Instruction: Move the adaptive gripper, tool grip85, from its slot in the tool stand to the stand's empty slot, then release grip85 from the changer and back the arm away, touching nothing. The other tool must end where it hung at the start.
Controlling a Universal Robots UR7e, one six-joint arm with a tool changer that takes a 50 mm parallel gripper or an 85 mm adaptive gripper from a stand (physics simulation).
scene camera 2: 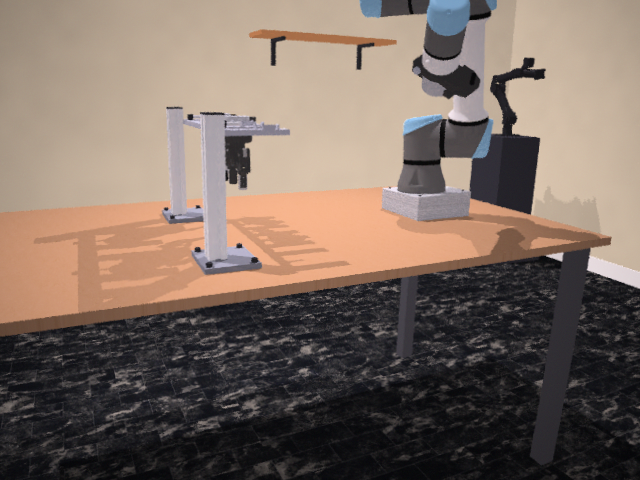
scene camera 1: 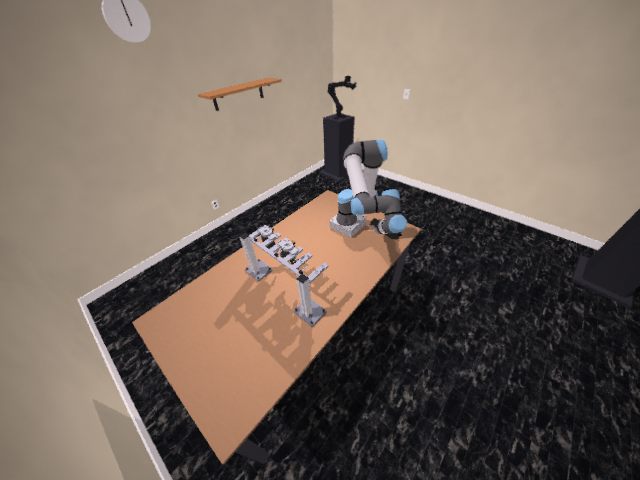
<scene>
same spot on tool stand: (scene camera 2: 216,258) = (scene camera 1: 309,313)
</scene>
